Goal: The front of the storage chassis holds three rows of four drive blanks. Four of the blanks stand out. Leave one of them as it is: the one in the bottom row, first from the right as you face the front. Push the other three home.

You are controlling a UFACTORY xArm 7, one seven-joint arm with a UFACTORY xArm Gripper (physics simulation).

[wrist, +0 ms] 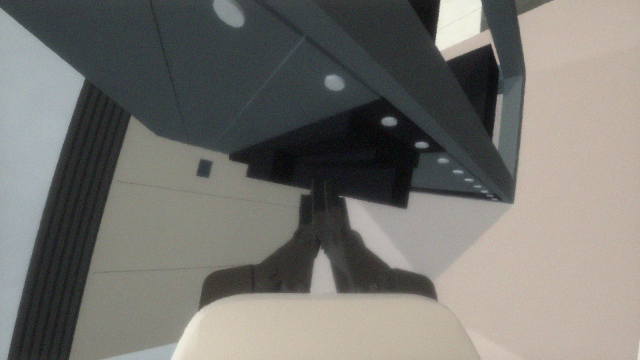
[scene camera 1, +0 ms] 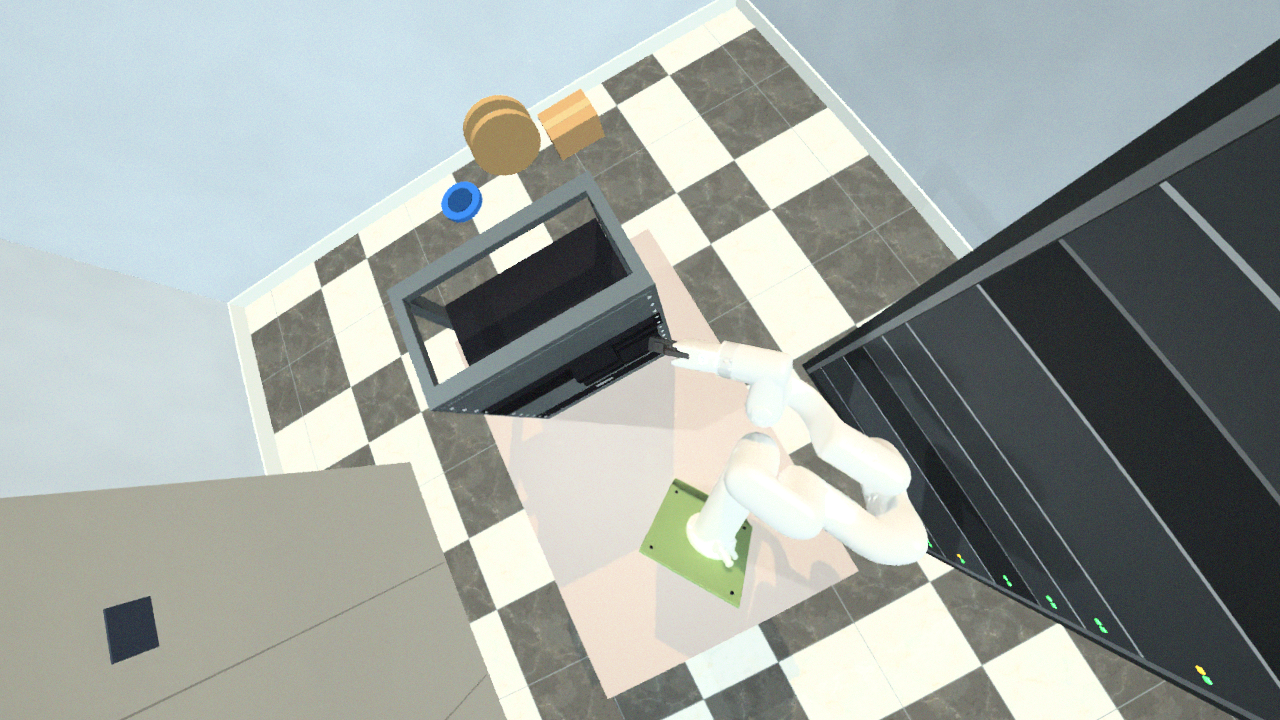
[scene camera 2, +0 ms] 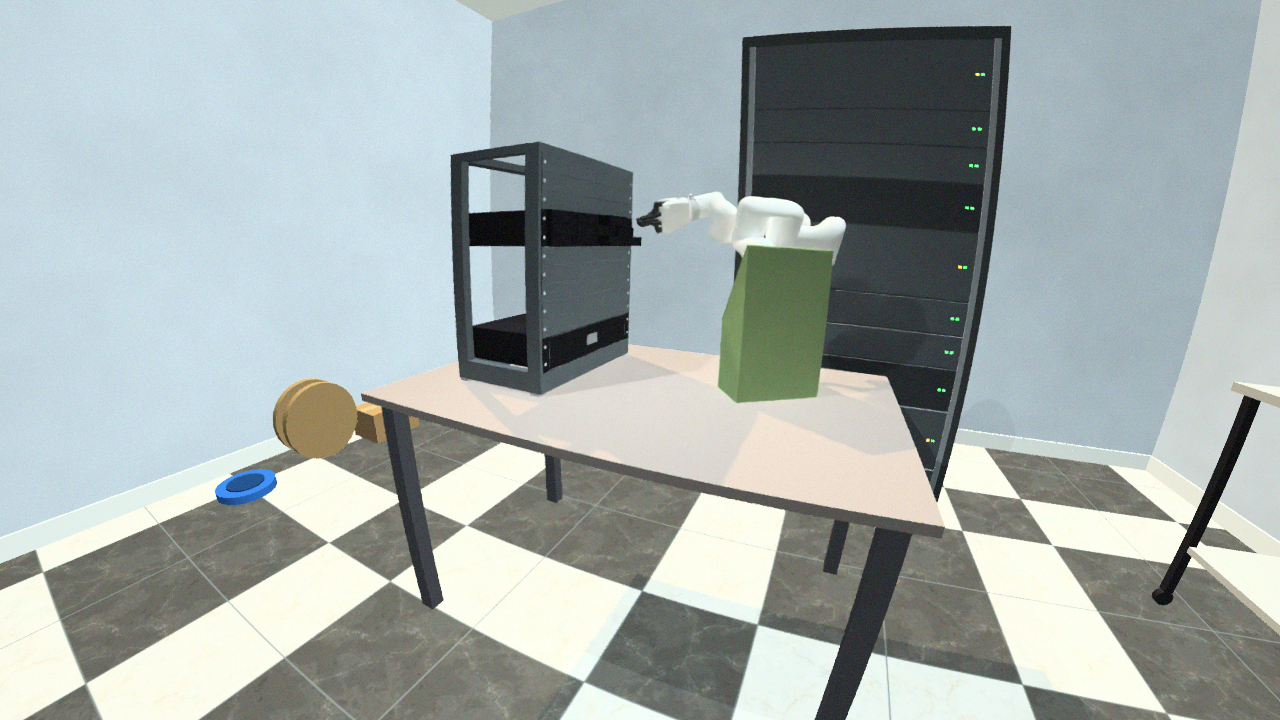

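Pixels of known places: gripper, between the fingertips: (wrist: 320, 192) (scene camera 1: 650, 343) (scene camera 2: 638, 222); arm's base, origin of its link: (scene camera 1: 710, 536) (scene camera 2: 780, 290).
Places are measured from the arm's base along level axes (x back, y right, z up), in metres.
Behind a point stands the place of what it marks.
Observation:
The black storage chassis (scene camera 1: 537, 308) @[z 0.188, x -0.674, y -0.014 m] (scene camera 2: 496, 229) @[z 0.143, x -0.703, y -0.226 m] sits in the upper part of a grey open rack. Its front is dark, so the rows are hard to tell apart. In scene camera 2 a dark blank (scene camera 2: 636, 240) @[z 0.116, x -0.446, y 0.149 m] stands out low at the front's right end. In the wrist view a dark blank (wrist: 401, 187) @[z 0.114, x -0.458, y 0.188 m] stands out on the chassis's lower side, and dark shapes also stand out further left; their rows and columns cannot be told. My gripper (scene camera 1: 658, 345) @[z 0.172, x -0.444, y 0.156 m] (scene camera 2: 640, 221) @[z 0.172, x -0.444, y 0.156 m] (wrist: 320, 192) @[z 0.172, x -0.444, y 0.156 m] is shut and empty, its tips close to the right end of the chassis front. Contact cannot be made out.
The grey rack (scene camera 1: 528, 344) @[z 0.341, x -0.538, y -0.039 m] (scene camera 2: 534, 268) @[z 0.047, x -0.563, y -0.274 m] stands on the table (scene camera 1: 572, 573) @[z -0.274, x -0.084, y -0.481 m] (scene camera 2: 662, 438) @[z -0.274, x -0.208, y -0.399 m], with another black unit (scene camera 2: 563, 347) @[z -0.165, x -0.539, y -0.175 m] low in it. The arm's green pedestal (scene camera 1: 666, 537) @[z 0.058, x -0.065, y -0.080 m] (scene camera 2: 778, 322) @[z -0.070, x 0.001, y -0.091 m] is in front. A tall server cabinet (scene camera 1: 1074, 358) (scene camera 2: 1002, 179) stands behind the arm.

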